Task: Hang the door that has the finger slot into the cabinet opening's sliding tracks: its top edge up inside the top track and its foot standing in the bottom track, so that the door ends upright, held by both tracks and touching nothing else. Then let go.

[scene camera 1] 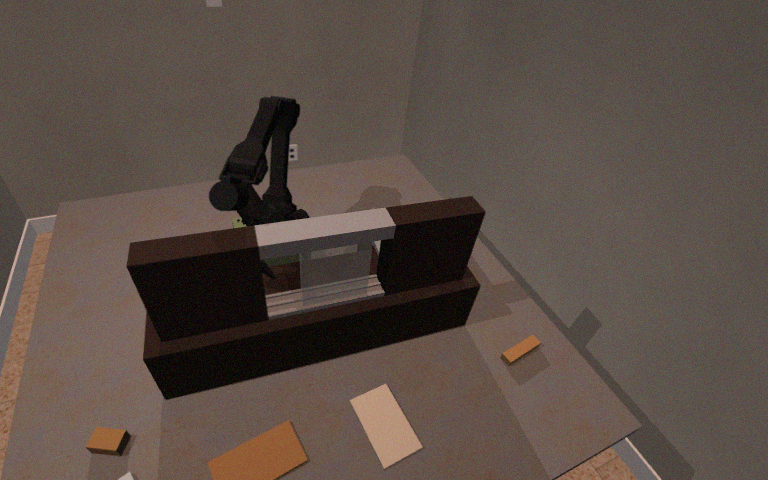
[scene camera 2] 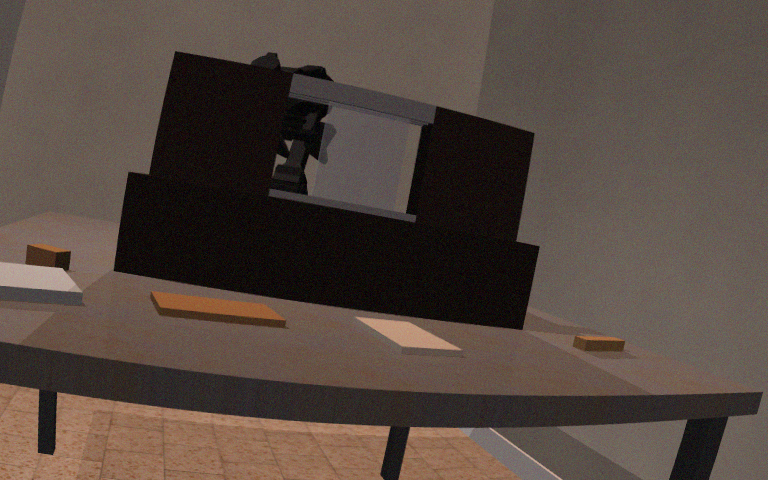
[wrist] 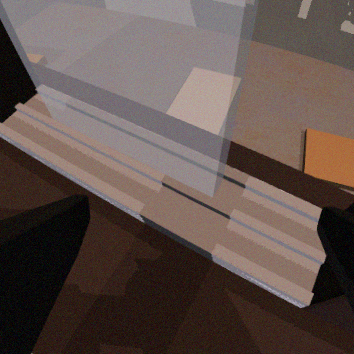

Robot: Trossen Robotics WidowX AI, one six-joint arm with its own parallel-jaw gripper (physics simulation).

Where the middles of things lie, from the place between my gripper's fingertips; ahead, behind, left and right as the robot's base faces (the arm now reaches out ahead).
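My hand is 4 cm short of the top track (scene camera 1: 285, 238), 7 cm to the right of it and 12 cm below it. The bottom track (scene camera 1: 287, 303) is 4 cm ahead of my hand, 7 cm to the left of it and 8 cm below it. I see the cream panel (scene camera 1: 392, 438) 13 cm to the left of my hand, 29 cm ahead of it and 24 cm below it, whereas the grey slab (scene camera 2: 33, 283) is far ahead of my hand, far to the right of it and a good way below it.
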